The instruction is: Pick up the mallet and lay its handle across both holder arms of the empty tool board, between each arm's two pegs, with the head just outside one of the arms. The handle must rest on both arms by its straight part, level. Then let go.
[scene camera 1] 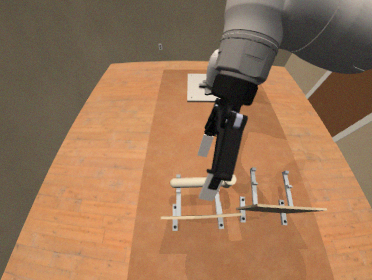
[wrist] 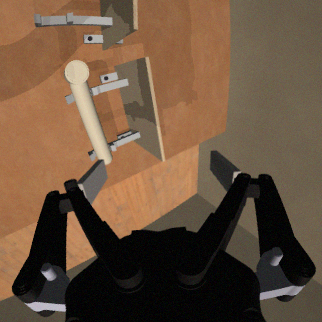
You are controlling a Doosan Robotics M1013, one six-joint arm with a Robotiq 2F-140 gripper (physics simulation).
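Frame: origin at the arm's base, x ahead, y left, z up, level; centimetres.
Where they show: gripper, fingertip midpoint: [scene camera 1: 203, 172] [wrist: 157, 164].
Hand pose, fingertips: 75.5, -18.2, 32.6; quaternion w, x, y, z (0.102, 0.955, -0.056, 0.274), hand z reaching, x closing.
Observation:
After its pixels a point has its place, as x, y, z.
The pale wooden mallet [scene camera 1: 187, 182] {72.8, -21.9, 10.7} [wrist: 90, 117] {72.2, -15.0, 10.7} lies across the two holder arms of one tool board [scene camera 1: 200, 217] {85.4, -17.9, 17.8} [wrist: 142, 110] {84.8, -16.9, 12.1}, with its round head just outside one arm. In the scene view a finger hides part of the mallet near its head. The empty tool board [scene camera 1: 295, 209] {84.8, 14.4, 18.0} [wrist: 119, 22] {82.5, 3.3, 13.0} stands beside it on the head side. Its two grey arms show bare in the scene view; one arm [scene camera 1: 254, 186] {74.6, 6.3, 8.3} [wrist: 90, 21] {77.9, 5.4, 8.3} shows in the wrist view too. My gripper [scene camera 1: 206, 169] {75.5, -18.2, 32.6} [wrist: 157, 164] {75.5, -18.2, 32.6} is wide open and empty, above and to the side of the mallet; its exact height is unclear.
The robot's base plate [scene camera 1: 196, 92] {5.6, -14.9, -0.2} is at the far end of the wooden table [scene camera 1: 85, 165]. My arm covers the upper right of the scene view. In the wrist view the table's edge runs beside the boards, with the floor [wrist: 275, 100] beyond it.

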